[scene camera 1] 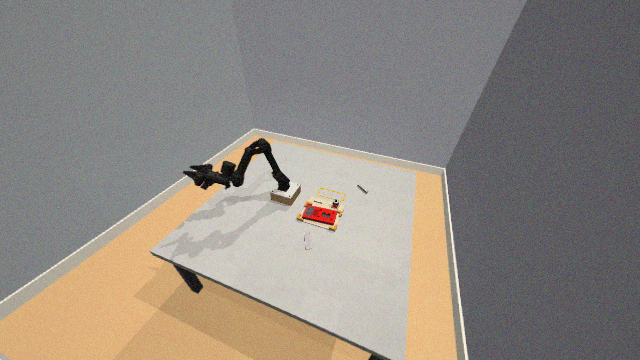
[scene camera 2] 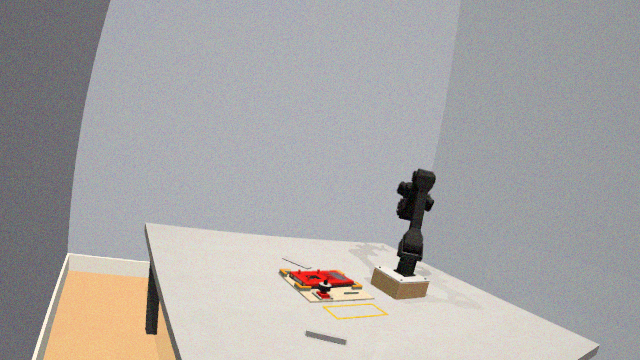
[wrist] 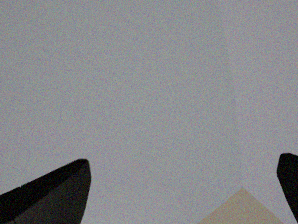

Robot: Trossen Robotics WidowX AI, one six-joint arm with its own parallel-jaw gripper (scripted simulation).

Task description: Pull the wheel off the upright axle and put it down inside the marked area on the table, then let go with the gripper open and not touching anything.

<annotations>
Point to a red plate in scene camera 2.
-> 312, 279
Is my gripper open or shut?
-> Open.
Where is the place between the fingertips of my gripper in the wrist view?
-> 188, 169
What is my gripper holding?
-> Nothing.
</annotations>
